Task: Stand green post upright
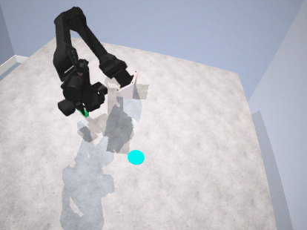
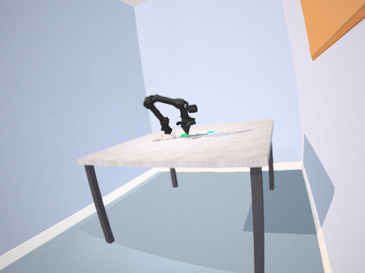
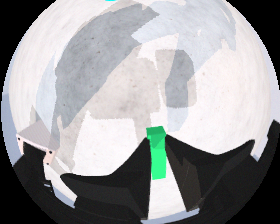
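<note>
Now: gripper tip 10 cm short of the cyan circle, 23 cm to the right of it and 4 cm above it. Also, from my gripper tip: green post (1 cm behind, 2 cm to the right).
</note>
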